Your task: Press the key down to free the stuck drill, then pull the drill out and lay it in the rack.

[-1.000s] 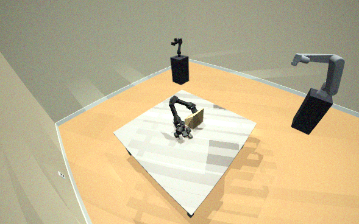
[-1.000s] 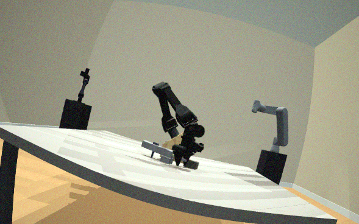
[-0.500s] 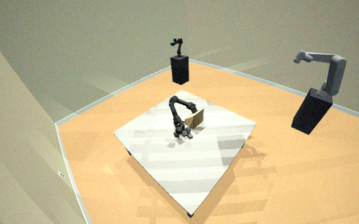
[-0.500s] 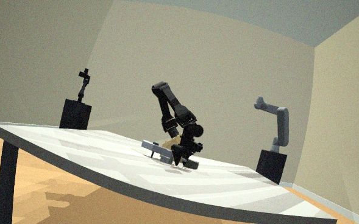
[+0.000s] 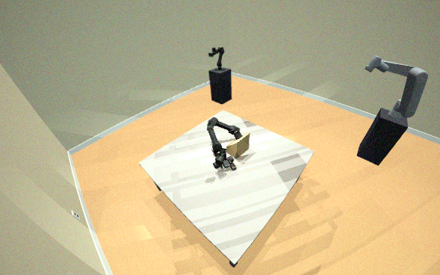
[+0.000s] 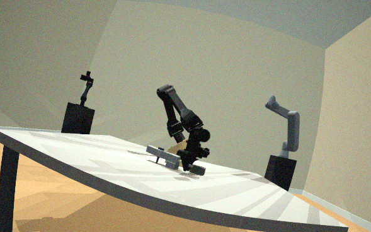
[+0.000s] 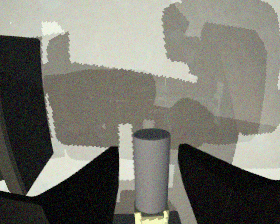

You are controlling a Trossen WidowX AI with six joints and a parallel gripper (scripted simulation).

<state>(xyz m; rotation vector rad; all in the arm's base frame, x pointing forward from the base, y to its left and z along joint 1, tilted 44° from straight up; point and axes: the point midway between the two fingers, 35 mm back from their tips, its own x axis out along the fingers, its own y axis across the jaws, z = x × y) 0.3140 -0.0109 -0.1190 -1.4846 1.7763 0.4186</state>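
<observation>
Right now the drill is 20 mm behind my gripper tip, 40 mm to the right of it and 40 mm above it. Round my gripper tip: dark block 60 mm behind, 50 mm to the left, 10 mm above; dark key 60 mm behind, 150 mm to the right, 40 mm above; grey fixture block 50 mm behind, 130 mm to the right, 40 mm above.
</observation>
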